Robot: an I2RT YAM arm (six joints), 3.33 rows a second.
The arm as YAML. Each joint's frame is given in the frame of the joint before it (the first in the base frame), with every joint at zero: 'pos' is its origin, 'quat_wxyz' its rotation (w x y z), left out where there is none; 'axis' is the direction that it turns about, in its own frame. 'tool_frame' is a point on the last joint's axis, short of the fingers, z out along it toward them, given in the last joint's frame.
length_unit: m
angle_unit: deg
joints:
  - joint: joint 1
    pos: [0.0, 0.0, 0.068]
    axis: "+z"
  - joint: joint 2
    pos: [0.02, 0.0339, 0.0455]
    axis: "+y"
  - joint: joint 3
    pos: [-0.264, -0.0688, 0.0]
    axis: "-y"
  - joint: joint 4
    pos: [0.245, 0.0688, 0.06]
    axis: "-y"
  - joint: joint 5
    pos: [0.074, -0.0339, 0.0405]
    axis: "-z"
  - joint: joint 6
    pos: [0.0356, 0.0, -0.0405]
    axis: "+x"
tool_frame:
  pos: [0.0, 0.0, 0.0]
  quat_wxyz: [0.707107, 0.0, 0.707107, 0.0]
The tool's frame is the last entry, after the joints.
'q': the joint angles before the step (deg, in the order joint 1, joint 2, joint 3, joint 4, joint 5, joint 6). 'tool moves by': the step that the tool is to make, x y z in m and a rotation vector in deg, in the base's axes. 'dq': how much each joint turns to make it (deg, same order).
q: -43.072, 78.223, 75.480, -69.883, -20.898, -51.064
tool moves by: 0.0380, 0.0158, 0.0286, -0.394, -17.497, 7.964
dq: 6.864, -0.094, 3.178, 12.225, -10.294, 3.950
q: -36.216, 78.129, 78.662, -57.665, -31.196, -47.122
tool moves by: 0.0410, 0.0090, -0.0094, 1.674, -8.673, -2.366
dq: 6.143, 1.842, -4.050, 18.545, 0.606, 12.202
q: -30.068, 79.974, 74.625, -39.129, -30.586, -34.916
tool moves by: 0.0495, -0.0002, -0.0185, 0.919, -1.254, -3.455
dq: 4.578, 7.981, 1.821, 10.291, 4.995, 7.310
